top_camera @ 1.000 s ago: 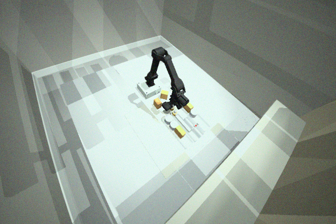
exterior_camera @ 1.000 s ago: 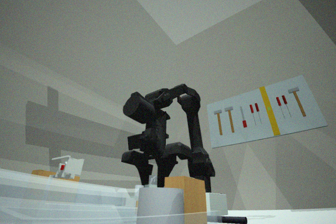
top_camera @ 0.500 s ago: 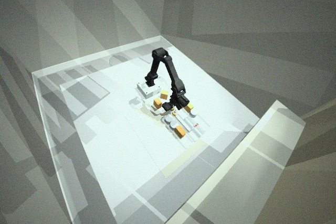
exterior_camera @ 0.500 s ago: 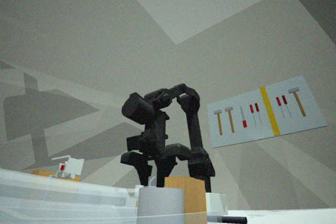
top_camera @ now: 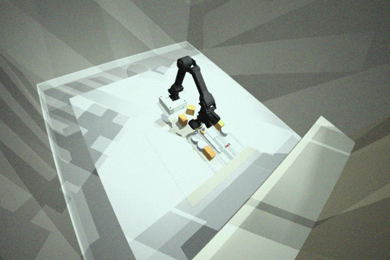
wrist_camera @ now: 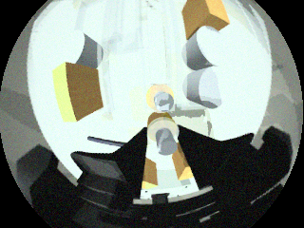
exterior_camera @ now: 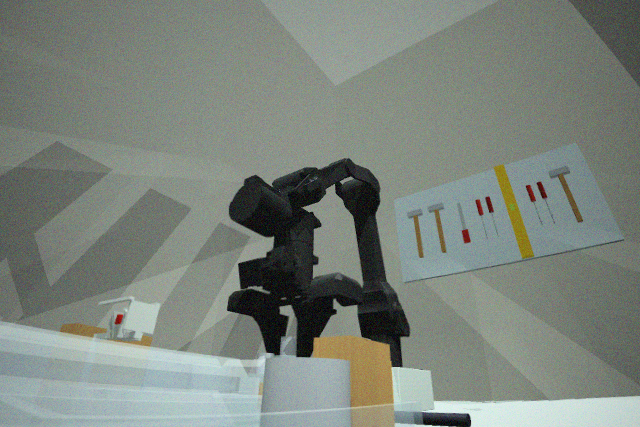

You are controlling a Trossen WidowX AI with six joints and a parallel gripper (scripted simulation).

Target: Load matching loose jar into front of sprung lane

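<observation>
Right now my gripper tip is 180 mm short of the clear-walled lane, 40 mm to the right of it and 40 mm above it. The rest, counted from my gripper tip: red mark: 220 mm ahead, 60 mm to the left, 20 mm above.
</observation>
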